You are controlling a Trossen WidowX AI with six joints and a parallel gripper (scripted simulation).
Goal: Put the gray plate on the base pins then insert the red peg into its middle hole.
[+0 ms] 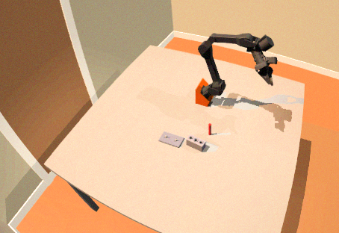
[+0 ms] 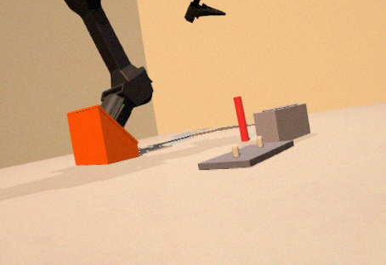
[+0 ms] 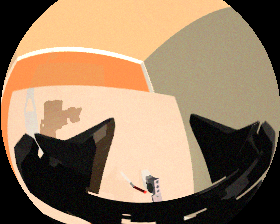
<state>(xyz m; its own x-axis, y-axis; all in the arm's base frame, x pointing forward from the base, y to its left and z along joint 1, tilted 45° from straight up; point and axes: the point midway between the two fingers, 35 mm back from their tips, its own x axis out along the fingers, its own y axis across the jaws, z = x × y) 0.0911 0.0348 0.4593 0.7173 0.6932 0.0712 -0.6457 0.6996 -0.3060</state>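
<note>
My gripper tip is 32 cm to the left of the gray plate, 30 cm above it and 19 cm short of it. Also, from my gripper tip: gray base: 46 cm to the right, 33 cm below, 19 cm ahead; then red peg: 30 cm below, 27 cm to the right, 10 cm ahead.
</note>
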